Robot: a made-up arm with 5 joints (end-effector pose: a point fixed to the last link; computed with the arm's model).
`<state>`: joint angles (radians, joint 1 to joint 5).
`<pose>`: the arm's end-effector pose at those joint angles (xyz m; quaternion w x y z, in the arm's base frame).
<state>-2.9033 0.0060 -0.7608 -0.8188 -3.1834</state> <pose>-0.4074 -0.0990 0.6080 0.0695 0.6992 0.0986 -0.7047</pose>
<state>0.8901 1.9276 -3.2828 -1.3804 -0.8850</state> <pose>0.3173 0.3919 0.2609 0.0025 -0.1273 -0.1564 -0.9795</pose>
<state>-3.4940 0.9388 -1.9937 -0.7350 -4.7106</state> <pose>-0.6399 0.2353 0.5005 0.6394 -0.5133 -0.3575 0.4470</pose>
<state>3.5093 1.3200 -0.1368 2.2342 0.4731</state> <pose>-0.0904 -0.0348 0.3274 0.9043 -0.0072 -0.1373 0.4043</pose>
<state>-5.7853 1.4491 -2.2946 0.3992 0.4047</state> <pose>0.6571 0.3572 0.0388 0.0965 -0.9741 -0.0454 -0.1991</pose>
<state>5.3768 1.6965 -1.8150 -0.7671 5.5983</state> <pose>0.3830 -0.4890 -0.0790 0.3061 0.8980 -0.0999 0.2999</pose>
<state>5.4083 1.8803 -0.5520 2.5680 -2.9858</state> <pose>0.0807 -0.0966 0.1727 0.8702 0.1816 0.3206 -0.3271</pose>
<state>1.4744 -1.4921 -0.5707 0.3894 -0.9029</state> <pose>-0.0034 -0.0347 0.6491 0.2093 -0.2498 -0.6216 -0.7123</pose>
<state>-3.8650 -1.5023 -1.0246 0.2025 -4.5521</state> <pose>0.1756 -0.1550 0.7664 0.8036 -0.3741 -0.1338 0.4430</pose>
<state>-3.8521 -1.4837 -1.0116 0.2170 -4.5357</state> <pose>0.1643 -0.1414 0.7684 0.7889 -0.3942 -0.1402 0.4501</pose>
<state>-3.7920 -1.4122 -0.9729 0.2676 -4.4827</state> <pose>0.1239 -0.0943 0.7728 0.7315 -0.4610 -0.1659 0.4741</pose>
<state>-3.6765 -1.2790 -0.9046 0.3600 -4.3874</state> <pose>0.0415 -0.0246 0.7617 0.6145 -0.5740 -0.2131 0.4974</pose>
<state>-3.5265 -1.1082 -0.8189 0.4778 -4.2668</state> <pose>-0.0673 0.0273 0.7147 0.4543 -0.6980 -0.2709 0.4827</pose>
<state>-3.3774 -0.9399 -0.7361 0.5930 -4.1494</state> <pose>-0.1602 0.0385 0.6412 0.3002 -0.7939 -0.3226 0.4189</pose>
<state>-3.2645 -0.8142 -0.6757 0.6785 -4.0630</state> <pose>-0.2111 0.0261 0.5753 0.1968 -0.8466 -0.3572 0.3421</pose>
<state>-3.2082 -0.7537 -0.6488 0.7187 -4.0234</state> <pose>-0.2287 0.0153 0.5428 0.1531 -0.8649 -0.3735 0.2983</pose>
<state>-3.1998 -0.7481 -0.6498 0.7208 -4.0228</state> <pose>-0.2303 0.0134 0.5415 0.1503 -0.8645 -0.3773 0.2961</pose>
